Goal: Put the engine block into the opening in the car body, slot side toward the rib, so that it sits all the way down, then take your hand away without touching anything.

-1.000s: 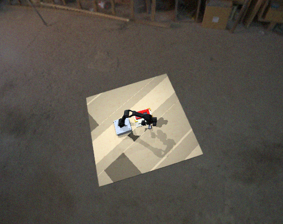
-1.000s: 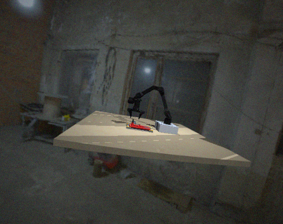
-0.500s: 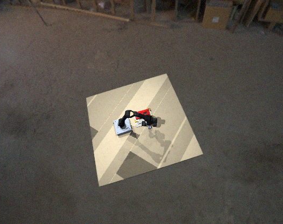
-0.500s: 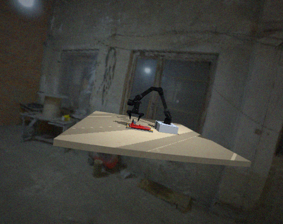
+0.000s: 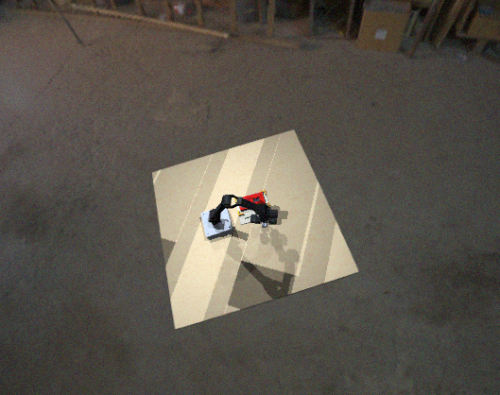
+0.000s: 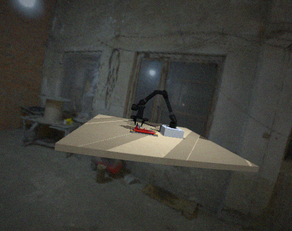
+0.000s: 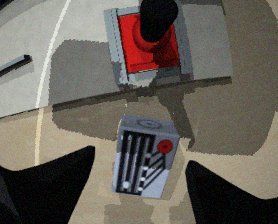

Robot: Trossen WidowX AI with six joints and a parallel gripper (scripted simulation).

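Now: gripper tip 10 mm above the engine block.
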